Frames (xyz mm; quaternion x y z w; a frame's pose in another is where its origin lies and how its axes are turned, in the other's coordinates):
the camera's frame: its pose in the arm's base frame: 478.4 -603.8 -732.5 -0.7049 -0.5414 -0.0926 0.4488
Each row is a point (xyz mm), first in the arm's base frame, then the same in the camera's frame.
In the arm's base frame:
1: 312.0 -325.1 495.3
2: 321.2 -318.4 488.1
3: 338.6 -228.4 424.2
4: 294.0 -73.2 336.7
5: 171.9 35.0 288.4
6: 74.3 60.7 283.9
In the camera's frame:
1: 880.5 -797.6 -448.7
2: 884.3 -786.1 -442.9
3: 913.0 -738.3 -346.0
4: 946.9 -731.2 -165.7
5: 942.3 -810.0 -15.0
6: 918.3 -890.5 41.2

